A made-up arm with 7 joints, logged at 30 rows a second.
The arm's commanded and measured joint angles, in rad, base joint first. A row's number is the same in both.
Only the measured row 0 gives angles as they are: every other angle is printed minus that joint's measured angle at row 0.
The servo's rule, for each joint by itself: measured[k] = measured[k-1] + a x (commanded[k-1-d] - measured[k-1]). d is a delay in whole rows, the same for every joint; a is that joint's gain. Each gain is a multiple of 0.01, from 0.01 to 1. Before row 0 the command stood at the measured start. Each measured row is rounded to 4 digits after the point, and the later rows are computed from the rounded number. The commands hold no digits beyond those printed.
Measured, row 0:
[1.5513, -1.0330, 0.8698, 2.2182, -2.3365, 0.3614, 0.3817]
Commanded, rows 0 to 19:
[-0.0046, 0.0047, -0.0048, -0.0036, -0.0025, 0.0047, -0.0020]
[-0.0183, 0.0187, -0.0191, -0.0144, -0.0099, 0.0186, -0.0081]
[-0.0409, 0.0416, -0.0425, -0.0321, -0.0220, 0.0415, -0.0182]
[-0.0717, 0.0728, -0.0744, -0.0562, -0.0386, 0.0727, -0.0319]
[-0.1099, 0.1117, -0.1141, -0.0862, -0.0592, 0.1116, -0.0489]
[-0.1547, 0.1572, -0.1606, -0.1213, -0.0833, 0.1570, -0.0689]
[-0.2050, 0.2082, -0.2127, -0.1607, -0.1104, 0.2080, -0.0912]
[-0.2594, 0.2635, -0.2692, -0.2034, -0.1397, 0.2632, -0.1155]
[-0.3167, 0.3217, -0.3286, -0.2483, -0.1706, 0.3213, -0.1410]
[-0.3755, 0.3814, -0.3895, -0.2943, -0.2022, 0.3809, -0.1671]
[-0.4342, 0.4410, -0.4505, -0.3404, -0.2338, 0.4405, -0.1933]
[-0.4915, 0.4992, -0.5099, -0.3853, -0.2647, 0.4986, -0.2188]
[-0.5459, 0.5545, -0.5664, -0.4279, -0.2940, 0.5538, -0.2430]
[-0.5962, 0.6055, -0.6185, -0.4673, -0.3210, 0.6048, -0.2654]
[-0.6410, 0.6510, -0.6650, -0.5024, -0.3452, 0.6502, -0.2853]
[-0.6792, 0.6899, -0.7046, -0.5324, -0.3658, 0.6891, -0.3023]
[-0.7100, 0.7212, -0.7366, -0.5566, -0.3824, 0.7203, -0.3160]
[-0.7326, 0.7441, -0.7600, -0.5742, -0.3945, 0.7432, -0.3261]
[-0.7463, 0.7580, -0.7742, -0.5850, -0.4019, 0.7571, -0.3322]
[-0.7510, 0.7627, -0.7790, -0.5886, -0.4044, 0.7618, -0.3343]
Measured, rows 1 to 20:
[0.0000, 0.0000, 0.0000, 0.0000, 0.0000, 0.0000, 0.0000]
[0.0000, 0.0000, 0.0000, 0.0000, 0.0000, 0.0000, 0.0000]
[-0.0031, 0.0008, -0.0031, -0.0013, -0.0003, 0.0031, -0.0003]
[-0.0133, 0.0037, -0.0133, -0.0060, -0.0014, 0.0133, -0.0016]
[-0.0318, 0.0098, -0.0320, -0.0154, -0.0037, 0.0319, -0.0044]
[-0.0585, 0.0199, -0.0591, -0.0301, -0.0075, 0.0588, -0.0091]
[-0.0929, 0.0346, -0.0943, -0.0503, -0.0132, 0.0936, -0.0159]
[-0.1343, 0.0542, -0.1367, -0.0759, -0.0209, 0.1354, -0.0249]
[-0.1817, 0.0788, -0.1853, -0.1064, -0.0307, 0.1833, -0.0362]
[-0.2338, 0.1084, -0.2390, -0.1413, -0.0427, 0.2360, -0.0497]
[-0.2893, 0.1425, -0.2963, -0.1798, -0.0568, 0.2923, -0.0652]
[-0.3471, 0.1807, -0.3559, -0.2210, -0.0728, 0.3508, -0.0825]
[-0.4055, 0.2223, -0.4164, -0.2640, -0.0905, 0.4100, -0.1013]
[-0.4631, 0.2666, -0.4762, -0.3077, -0.1097, 0.4685, -0.1213]
[-0.5186, 0.3127, -0.5339, -0.3510, -0.1300, 0.5248, -0.1420]
[-0.5706, 0.3595, -0.5880, -0.3929, -0.1510, 0.5776, -0.1630]
[-0.6178, 0.4061, -0.6373, -0.4323, -0.1724, 0.6255, -0.1838]
[-0.6589, 0.4515, -0.6804, -0.4683, -0.1937, 0.6675, -0.2039]
[-0.6931, 0.4947, -0.7164, -0.5001, -0.2145, 0.7023, -0.2230]
[-0.7196, 0.5346, -0.7443, -0.5268, -0.2343, 0.7293, -0.2405]
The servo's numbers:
d 2
a 0.67 0.16 0.64 0.36 0.11 0.66 0.17

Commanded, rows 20 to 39:
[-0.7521, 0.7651, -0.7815, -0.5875, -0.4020, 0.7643, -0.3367]
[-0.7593, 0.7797, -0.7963, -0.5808, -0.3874, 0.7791, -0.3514]
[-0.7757, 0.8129, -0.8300, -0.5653, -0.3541, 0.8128, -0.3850]
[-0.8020, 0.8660, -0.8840, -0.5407, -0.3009, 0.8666, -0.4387]
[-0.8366, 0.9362, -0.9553, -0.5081, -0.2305, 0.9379, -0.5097]
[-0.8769, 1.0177, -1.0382, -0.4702, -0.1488, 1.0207, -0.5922]
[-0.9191, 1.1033, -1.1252, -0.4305, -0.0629, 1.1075, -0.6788]
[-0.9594, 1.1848, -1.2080, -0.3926, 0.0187, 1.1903, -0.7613]
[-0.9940, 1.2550, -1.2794, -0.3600, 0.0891, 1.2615, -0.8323]
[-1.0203, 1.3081, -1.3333, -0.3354, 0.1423, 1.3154, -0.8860]
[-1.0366, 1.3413, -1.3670, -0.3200, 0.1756, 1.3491, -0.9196]
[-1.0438, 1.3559, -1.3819, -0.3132, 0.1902, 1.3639, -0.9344]
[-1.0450, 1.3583, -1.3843, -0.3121, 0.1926, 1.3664, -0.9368]
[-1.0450, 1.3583, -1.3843, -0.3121, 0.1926, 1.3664, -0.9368]
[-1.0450, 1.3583, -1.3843, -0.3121, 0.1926, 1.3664, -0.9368]
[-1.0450, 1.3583, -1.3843, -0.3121, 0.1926, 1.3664, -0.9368]
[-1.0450, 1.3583, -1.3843, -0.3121, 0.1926, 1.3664, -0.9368]
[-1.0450, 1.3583, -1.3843, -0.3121, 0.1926, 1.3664, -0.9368]
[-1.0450, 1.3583, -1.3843, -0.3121, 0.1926, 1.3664, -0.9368]
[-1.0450, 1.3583, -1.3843, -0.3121, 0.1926, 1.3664, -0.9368]
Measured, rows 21 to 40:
[-0.7375, 0.5703, -0.7634, -0.5478, -0.2527, 0.7476, -0.2561]
[-0.7465, 0.6011, -0.7734, -0.5625, -0.2694, 0.7570, -0.2694]
[-0.7503, 0.6273, -0.7786, -0.5715, -0.2840, 0.7618, -0.2808]
[-0.7563, 0.6517, -0.7899, -0.5748, -0.2954, 0.7732, -0.2928]
[-0.7693, 0.6775, -0.8156, -0.5714, -0.3019, 0.7993, -0.3085]
[-0.7912, 0.7077, -0.8594, -0.5603, -0.3018, 0.8437, -0.3306]
[-0.8216, 0.7443, -0.9208, -0.5415, -0.2940, 0.9059, -0.3610]
[-0.8587, 0.7880, -0.9959, -0.5158, -0.2780, 0.9817, -0.4003]
[-0.8992, 0.8384, -1.0787, -0.4851, -0.2543, 1.0647, -0.4476]
[-0.9395, 0.8938, -1.1615, -0.4518, -0.2243, 1.1476, -0.5009]
[-0.9760, 0.9516, -1.2370, -0.4188, -0.1898, 1.2228, -0.5572]
[-1.0057, 1.0086, -1.2986, -0.3888, -0.1533, 1.2839, -0.6131]
[-1.0264, 1.0618, -1.3424, -0.3640, -0.1171, 1.3269, -0.6652]
[-1.0381, 1.1089, -1.3677, -0.3457, -0.0833, 1.3513, -0.7110]
[-1.0427, 1.1488, -1.3783, -0.3336, -0.0530, 1.3613, -0.7494]
[-1.0442, 1.1823, -1.3821, -0.3259, -0.0260, 1.3647, -0.7813]
[-1.0447, 1.2105, -1.3835, -0.3209, -0.0020, 1.3658, -0.8077]
[-1.0449, 1.2341, -1.3840, -0.3177, 0.0194, 1.3662, -0.8296]
[-1.0450, 1.2540, -1.3842, -0.3157, 0.0385, 1.3663, -0.8478]
[-1.0450, 1.2707, -1.3843, -0.3144, 0.0555, 1.3664, -0.8629]

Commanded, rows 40 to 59:
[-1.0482, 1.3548, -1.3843, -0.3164, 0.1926, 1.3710, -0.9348]
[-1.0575, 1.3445, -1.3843, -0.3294, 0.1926, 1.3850, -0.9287]
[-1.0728, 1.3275, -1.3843, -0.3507, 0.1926, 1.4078, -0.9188]
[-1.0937, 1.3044, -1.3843, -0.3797, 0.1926, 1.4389, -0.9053]
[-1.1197, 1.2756, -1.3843, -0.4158, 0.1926, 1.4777, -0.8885]
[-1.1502, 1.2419, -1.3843, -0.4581, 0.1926, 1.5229, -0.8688]
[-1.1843, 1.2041, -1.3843, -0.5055, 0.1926, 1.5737, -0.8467]
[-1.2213, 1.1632, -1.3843, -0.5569, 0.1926, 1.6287, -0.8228]
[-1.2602, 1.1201, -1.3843, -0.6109, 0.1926, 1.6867, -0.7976]
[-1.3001, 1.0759, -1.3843, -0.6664, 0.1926, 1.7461, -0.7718]
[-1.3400, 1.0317, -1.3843, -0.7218, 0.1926, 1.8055, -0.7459]
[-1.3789, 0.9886, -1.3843, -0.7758, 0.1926, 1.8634, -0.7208]
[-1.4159, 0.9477, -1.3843, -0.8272, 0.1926, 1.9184, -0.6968]
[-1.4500, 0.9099, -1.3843, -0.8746, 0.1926, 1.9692, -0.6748]
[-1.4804, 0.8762, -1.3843, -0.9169, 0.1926, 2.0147, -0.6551]
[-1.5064, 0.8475, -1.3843, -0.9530, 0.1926, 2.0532, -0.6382]
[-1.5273, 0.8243, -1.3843, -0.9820, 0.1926, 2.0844, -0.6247]
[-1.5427, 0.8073, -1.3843, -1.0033, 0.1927, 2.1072, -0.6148]
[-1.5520, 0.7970, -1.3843, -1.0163, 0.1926, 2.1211, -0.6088]
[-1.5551, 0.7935, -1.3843, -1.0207, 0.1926, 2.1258, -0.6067]
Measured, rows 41 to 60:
[-1.0450, 1.2847, -1.3843, -0.3136, 0.0706, 1.3664, -0.8755]
[-1.0450, 1.2965, -1.3843, -0.3131, 0.0840, 1.3664, -0.8859]
[-1.0471, 1.3058, -1.3843, -0.3143, 0.0959, 1.3694, -0.8942]
[-1.0541, 1.3120, -1.3843, -0.3197, 0.1065, 1.3797, -0.9001]
[-1.0666, 1.3145, -1.3843, -0.3309, 0.1160, 1.3982, -0.9033]
[-1.0848, 1.3129, -1.3843, -0.3485, 0.1244, 1.4251, -0.9036]
[-1.1082, 1.3069, -1.3843, -0.3727, 0.1319, 1.4598, -0.9010]
[-1.1363, 1.2965, -1.3843, -0.4034, 0.1386, 1.5014, -0.8955]
[-1.1685, 1.2817, -1.3843, -0.4402, 0.1445, 1.5491, -0.8872]
[-1.2039, 1.2627, -1.3843, -0.4822, 0.1498, 1.6016, -0.8763]
[-1.2416, 1.2399, -1.3843, -0.5285, 0.1545, 1.6578, -0.8629]
[-1.2808, 1.2137, -1.3843, -0.5781, 0.1587, 1.7161, -0.8474]
[-1.3205, 1.1846, -1.3843, -0.6298, 0.1624, 1.7751, -0.8301]
[-1.3596, 1.1532, -1.3843, -0.6824, 0.1657, 1.8334, -0.8115]
[-1.3973, 1.1203, -1.3843, -0.7345, 0.1687, 1.8895, -0.7920]
[-1.4326, 1.0866, -1.3843, -0.7849, 0.1713, 1.9421, -0.7721]
[-1.4646, 1.0529, -1.3843, -0.8324, 0.1736, 1.9900, -0.7522]
[-1.4926, 1.0200, -1.3843, -0.8758, 0.1757, 2.0317, -0.7328]
[-1.5158, 0.9887, -1.3843, -0.9140, 0.1776, 2.0665, -0.7144]
[-1.5338, 0.9597, -1.3843, -0.9461, 0.1793, 2.0934, -0.6975]

